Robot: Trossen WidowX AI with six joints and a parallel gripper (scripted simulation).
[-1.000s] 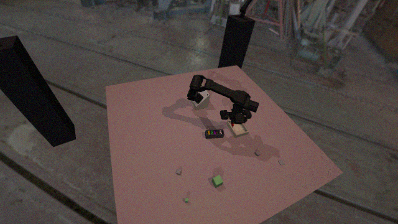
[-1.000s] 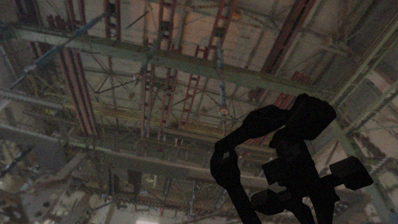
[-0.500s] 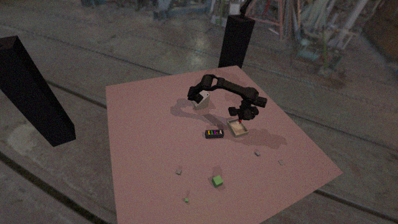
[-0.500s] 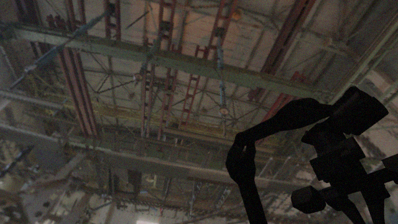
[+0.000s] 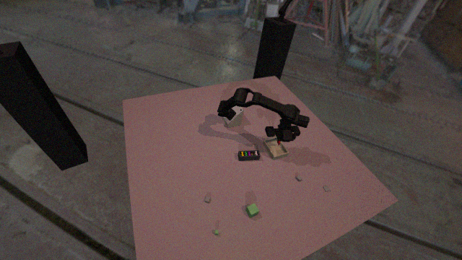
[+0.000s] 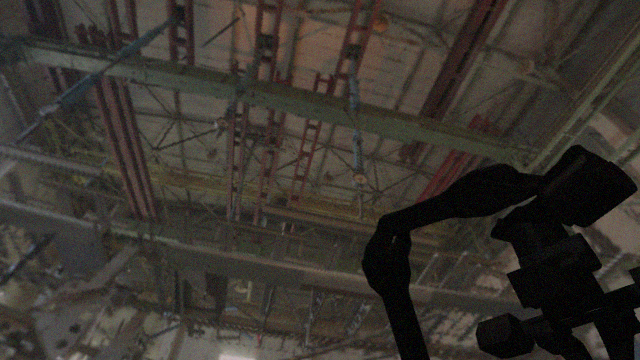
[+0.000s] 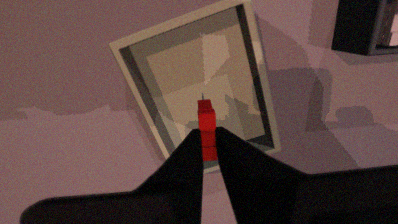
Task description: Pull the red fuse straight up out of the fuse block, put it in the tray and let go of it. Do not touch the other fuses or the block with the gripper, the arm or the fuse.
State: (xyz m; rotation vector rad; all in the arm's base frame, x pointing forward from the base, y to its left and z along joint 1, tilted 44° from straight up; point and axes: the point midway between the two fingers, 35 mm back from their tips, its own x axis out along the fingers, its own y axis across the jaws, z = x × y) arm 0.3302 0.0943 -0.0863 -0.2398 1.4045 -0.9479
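The red fuse is 10 mm below my gripper tip. Round my gripper tip: white fuse (150 mm to the right, 50 mm below, 10 mm behind); tan tray (80 mm below); purple fuse (180 mm to the right, 50 mm below, 30 mm behind).
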